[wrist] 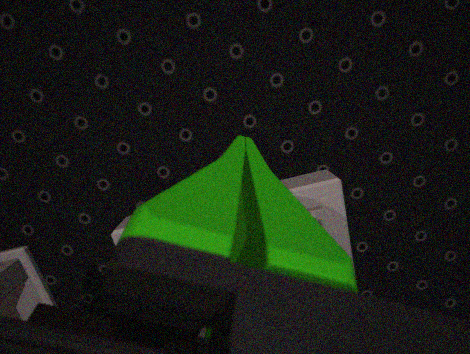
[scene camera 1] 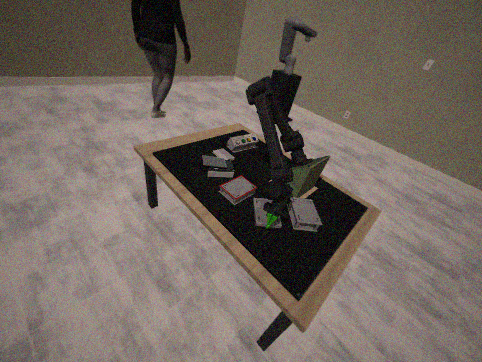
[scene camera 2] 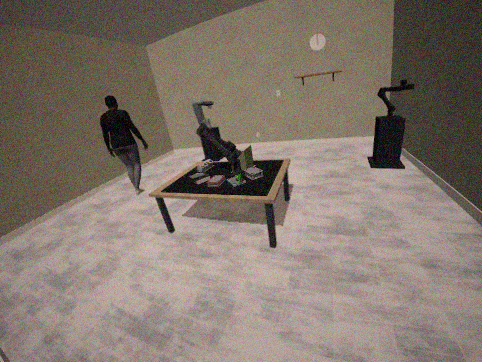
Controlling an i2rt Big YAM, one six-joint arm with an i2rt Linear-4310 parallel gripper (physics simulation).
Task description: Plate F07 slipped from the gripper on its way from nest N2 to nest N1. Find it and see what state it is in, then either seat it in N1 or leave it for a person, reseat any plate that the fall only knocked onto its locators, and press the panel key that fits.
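Frame: origin at the arm's base, x ahead, y left, z up, level; centimetres.
Seen in the pictures: gripper, fingertip midpoint: (wrist: 241,147) (scene camera 1: 266,228) (scene camera 2: 239,183); arm's base, origin of the base link: (scene camera 1: 300,164) (scene camera 2: 240,156).
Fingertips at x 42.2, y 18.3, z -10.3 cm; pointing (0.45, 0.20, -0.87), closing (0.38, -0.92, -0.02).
Pixels of each thing's middle, then the offset from my fingertips to it.
- low grey nest block, body centre: (wrist: 257,322) (scene camera 1: 266,212) (scene camera 2: 235,180) dx -7.9, dy -7.7, dz -1.3 cm
- grey nest block with a plate-like top, body centre: (scene camera 1: 303,213) (scene camera 2: 253,172) dx -22.7, dy +3.2, dz +0.5 cm
- grey plate with a red outline, body centre: (scene camera 1: 238,189) (scene camera 2: 216,180) dx -4.8, dy -26.5, dz -0.3 cm
- dark grey slab, body centre: (scene camera 1: 214,162) dx -2.4, dy -46.6, dz +4.2 cm
- key panel, body centre: (scene camera 1: 243,141) (scene camera 2: 205,165) dx -37.9, dy -62.8, dz +1.6 cm
My gripper (scene camera 1: 269,225) (scene camera 2: 239,180) (wrist: 241,147) is shut and empty, its green fingertips together. It hangs over a low grey nest block (scene camera 1: 260,208) (wrist: 325,200), partly hidden by the fingers. A grey nest block with a plate-like top (scene camera 1: 306,212) (scene camera 2: 254,173) stands to its right in the scene views. A grey plate with a red outline (scene camera 1: 238,187) (scene camera 2: 216,180) lies on a block to the left. Farther left are a dark grey slab (scene camera 1: 217,161) and lighter pieces (scene camera 1: 221,174) (scene camera 1: 223,154). The key panel (scene camera 1: 243,142) has coloured keys. No F07 label is readable.
An olive board (scene camera 1: 311,175) (scene camera 2: 246,158) stands upright behind the right-hand block, close to the arm. The black tabletop has a wooden rim (scene camera 1: 345,260) (scene camera 2: 210,197). A person (scene camera 1: 159,45) (scene camera 2: 120,132) is on the floor beyond the table. Another arm on a pedestal (scene camera 2: 390,140) stands far right.
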